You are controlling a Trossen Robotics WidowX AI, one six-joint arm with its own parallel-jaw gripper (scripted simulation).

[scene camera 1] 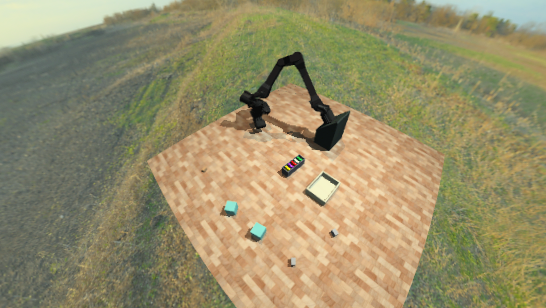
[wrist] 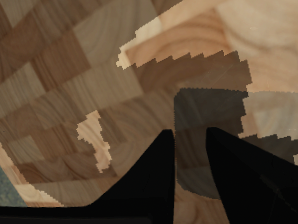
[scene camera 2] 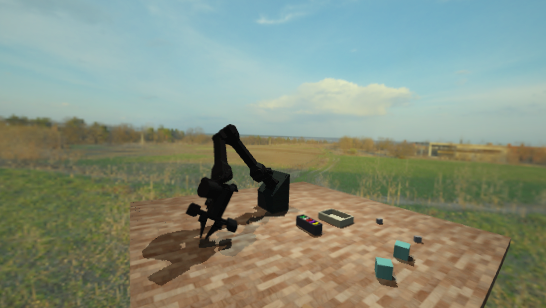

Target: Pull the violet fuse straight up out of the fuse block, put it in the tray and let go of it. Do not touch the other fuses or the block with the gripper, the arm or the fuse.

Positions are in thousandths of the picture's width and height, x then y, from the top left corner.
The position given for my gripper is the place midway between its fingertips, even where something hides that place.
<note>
I see my gripper (scene camera 2: 371, 774).
My gripper is seen too in the wrist view (wrist: 633, 614).
</note>
